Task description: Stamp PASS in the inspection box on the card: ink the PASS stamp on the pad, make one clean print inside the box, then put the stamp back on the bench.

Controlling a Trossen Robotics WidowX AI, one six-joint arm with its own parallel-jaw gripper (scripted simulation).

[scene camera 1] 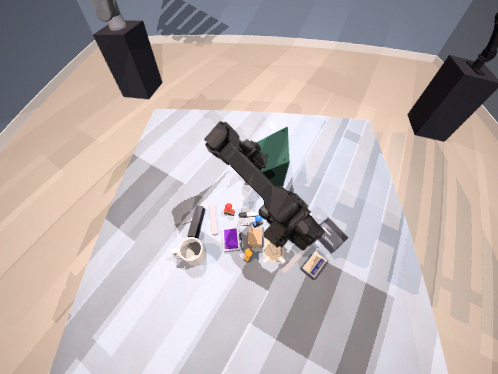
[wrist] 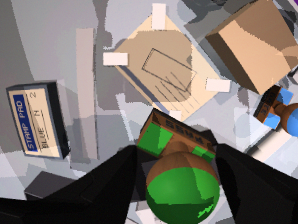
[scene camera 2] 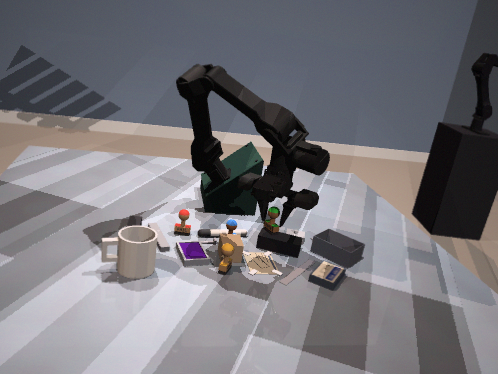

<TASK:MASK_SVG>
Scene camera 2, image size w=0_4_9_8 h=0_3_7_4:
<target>my gripper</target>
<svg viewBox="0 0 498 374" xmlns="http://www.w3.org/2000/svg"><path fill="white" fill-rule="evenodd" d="M270 160L270 165L264 170L263 176L251 172L243 175L238 180L238 188L246 191L252 189L250 194L257 199L262 221L266 219L270 202L273 202L275 198L287 197L288 200L283 203L279 227L282 227L293 209L299 207L311 210L318 204L319 195L307 189L303 189L300 192L290 190L293 187L292 178L296 167L293 165L280 165Z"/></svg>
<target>dark tray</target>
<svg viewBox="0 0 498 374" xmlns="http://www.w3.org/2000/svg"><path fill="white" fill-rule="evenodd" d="M313 237L311 252L346 269L362 259L365 248L364 243L329 228Z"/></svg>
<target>mug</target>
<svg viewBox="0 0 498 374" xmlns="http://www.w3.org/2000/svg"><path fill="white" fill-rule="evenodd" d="M102 238L101 261L102 263L116 262L116 270L121 276L130 279L141 279L150 276L154 272L158 236L155 230L145 226L128 226L118 232L118 238ZM107 246L117 245L117 255L107 255Z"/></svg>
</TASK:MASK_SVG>
